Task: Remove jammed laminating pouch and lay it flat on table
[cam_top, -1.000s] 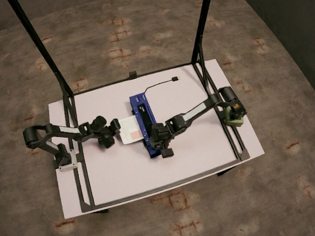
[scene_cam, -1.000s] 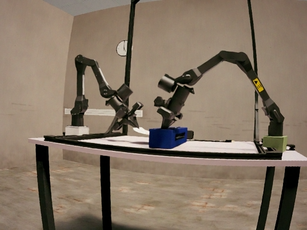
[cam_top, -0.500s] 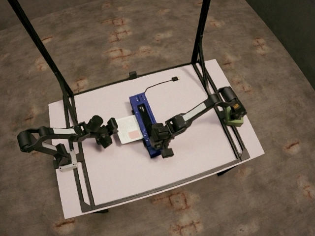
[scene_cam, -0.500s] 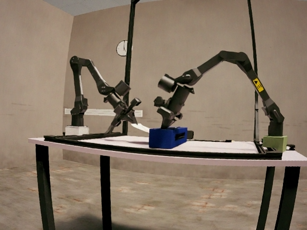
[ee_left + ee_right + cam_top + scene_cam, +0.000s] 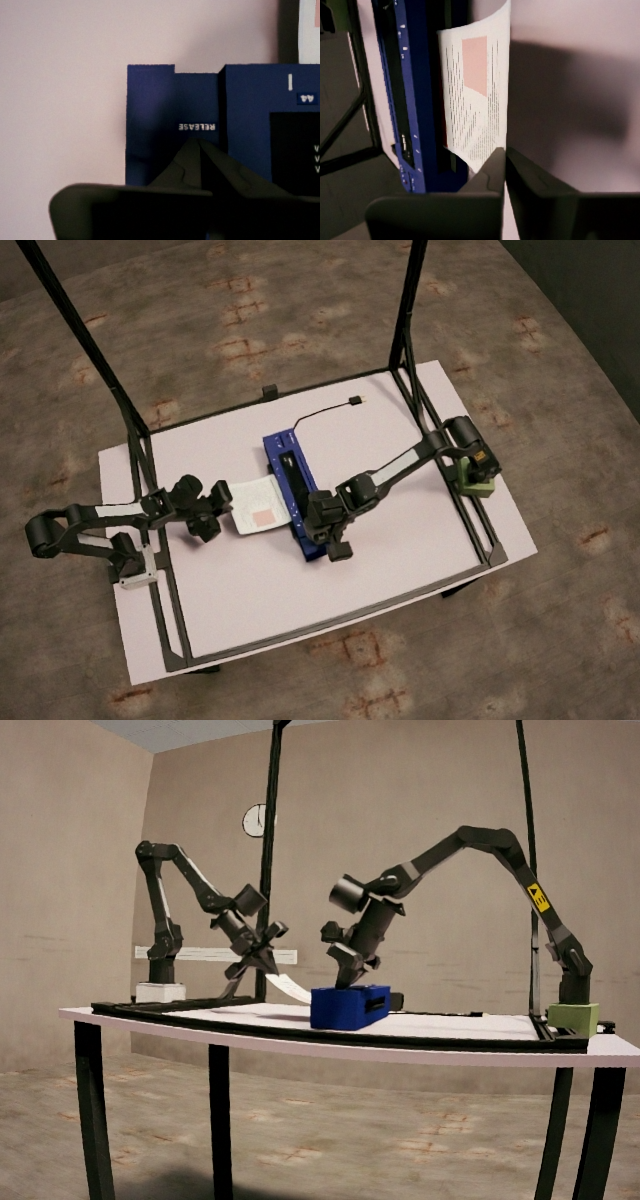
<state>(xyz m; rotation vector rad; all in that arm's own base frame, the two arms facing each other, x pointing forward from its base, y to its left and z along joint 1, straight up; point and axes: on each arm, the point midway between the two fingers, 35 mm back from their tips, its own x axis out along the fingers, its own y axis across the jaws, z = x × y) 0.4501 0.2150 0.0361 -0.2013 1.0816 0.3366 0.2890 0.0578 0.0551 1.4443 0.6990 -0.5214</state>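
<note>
My left gripper is now 10 mm to the left of the release key and 40 mm above it. Also, from my left hand: plug (430 mm behind, 250 mm to the left, 90 mm below).
</note>
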